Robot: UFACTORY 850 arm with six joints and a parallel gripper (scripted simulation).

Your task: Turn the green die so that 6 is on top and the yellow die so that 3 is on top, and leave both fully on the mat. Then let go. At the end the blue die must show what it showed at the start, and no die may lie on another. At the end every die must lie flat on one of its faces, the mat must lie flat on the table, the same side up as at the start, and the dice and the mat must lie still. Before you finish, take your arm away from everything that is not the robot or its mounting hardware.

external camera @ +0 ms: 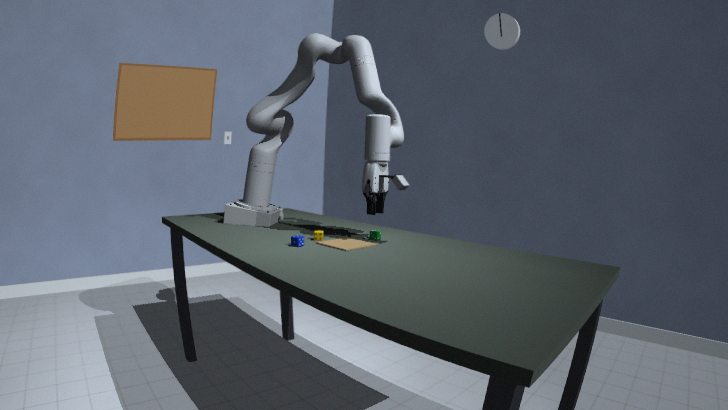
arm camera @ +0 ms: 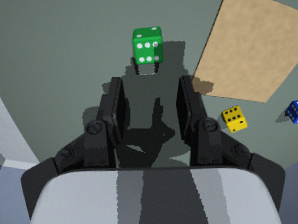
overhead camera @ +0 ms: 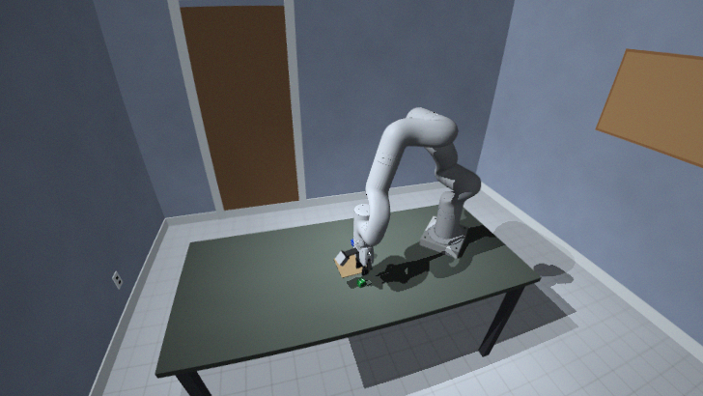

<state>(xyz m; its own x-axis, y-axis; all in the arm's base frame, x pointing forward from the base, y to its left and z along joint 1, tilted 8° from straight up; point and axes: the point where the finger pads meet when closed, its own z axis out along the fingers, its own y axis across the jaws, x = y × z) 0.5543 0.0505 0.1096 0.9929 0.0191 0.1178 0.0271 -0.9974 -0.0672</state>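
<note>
My hand is 90 mm above the green die. Round my hand: tan mat (20 mm behind, 140 mm to the right, 110 mm below); yellow die (120 mm behind, 150 mm to the right, 90 mm below); blue die (110 mm behind, 270 mm to the right, 90 mm below).
</note>
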